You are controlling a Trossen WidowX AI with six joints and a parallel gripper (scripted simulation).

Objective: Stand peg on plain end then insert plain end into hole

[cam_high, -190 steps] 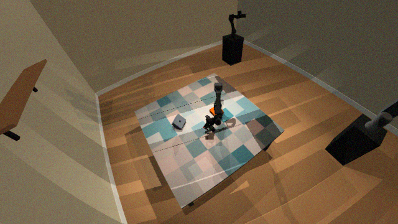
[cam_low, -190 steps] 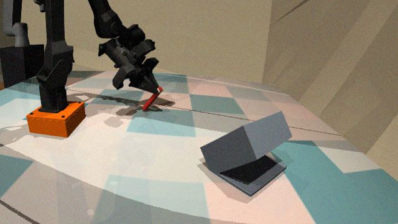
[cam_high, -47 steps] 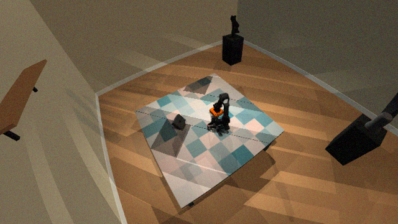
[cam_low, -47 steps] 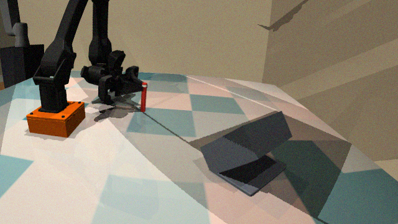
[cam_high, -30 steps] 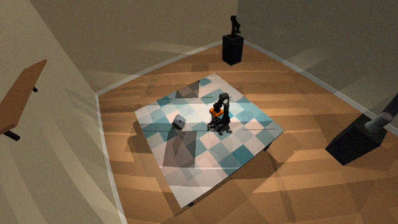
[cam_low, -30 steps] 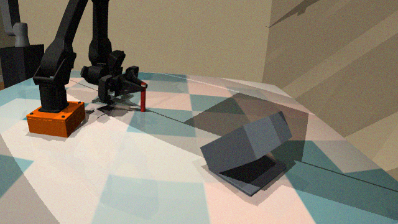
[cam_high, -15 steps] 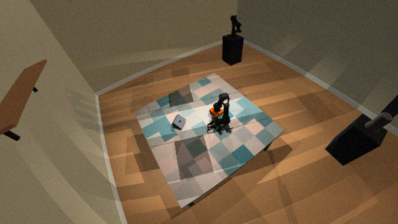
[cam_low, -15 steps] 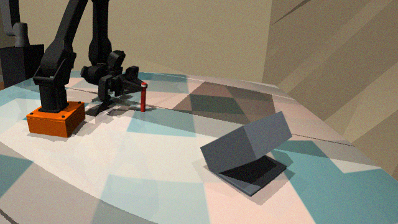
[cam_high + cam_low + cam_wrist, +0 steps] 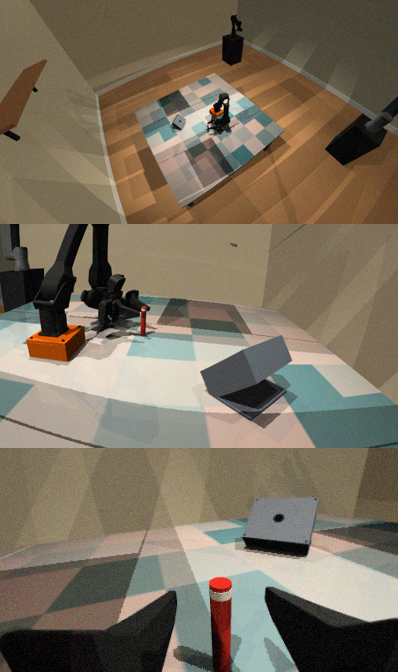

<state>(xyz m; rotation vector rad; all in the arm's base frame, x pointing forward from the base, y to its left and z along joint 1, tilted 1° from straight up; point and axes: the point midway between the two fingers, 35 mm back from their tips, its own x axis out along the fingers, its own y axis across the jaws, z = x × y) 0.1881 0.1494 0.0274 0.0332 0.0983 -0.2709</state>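
Right now the red peg is 1 cm below my gripper tip. From my gripper tip the other things lie so: flat dark plate: 25 cm to the right, 24 cm ahead, 7 cm below; then grey sloped panel: 23 cm to the right, 23 cm ahead, 2 cm below.
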